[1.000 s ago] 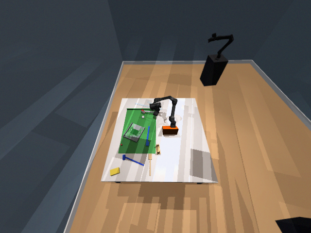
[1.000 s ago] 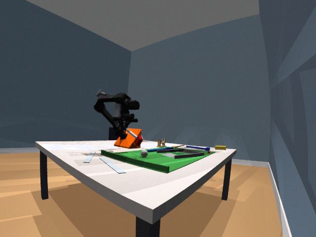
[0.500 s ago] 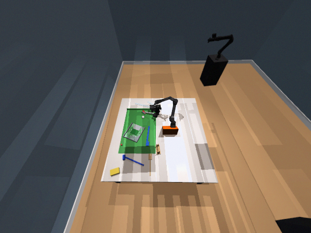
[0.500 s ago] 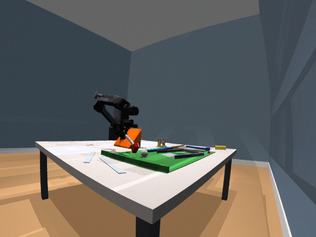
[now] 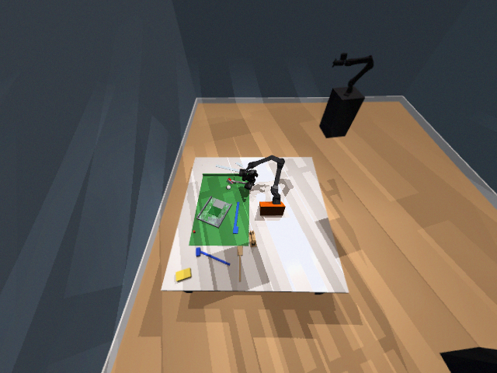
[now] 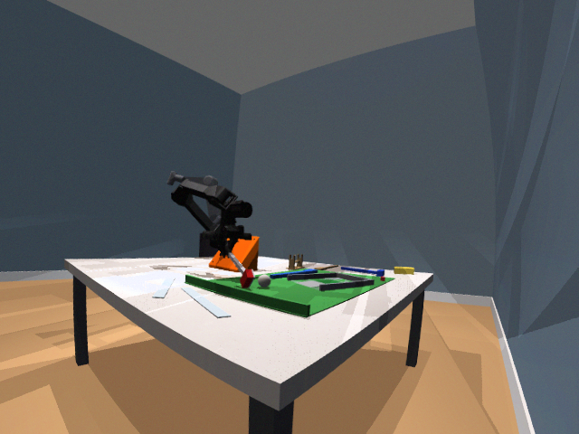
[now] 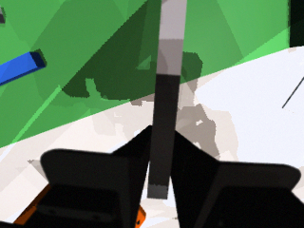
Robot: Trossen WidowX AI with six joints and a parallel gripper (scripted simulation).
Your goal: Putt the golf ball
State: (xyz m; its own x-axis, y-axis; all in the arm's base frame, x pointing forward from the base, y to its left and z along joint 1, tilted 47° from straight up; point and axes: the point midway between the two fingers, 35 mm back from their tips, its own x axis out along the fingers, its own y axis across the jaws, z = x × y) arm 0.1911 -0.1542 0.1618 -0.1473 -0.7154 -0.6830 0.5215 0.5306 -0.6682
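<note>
Right now the red putter is 10 cm ahead of my gripper tip, 6 cm to the right of it and 1 cm below it. From my gripper tip the other things lie so: golf ball 21 cm ahead, 6 cm to the right, 5 cm below; wooden stand 48 cm to the left, 6 cm ahead, 4 cm below; wooden stick 61 cm to the left, 18 cm ahead, 7 cm below.
</note>
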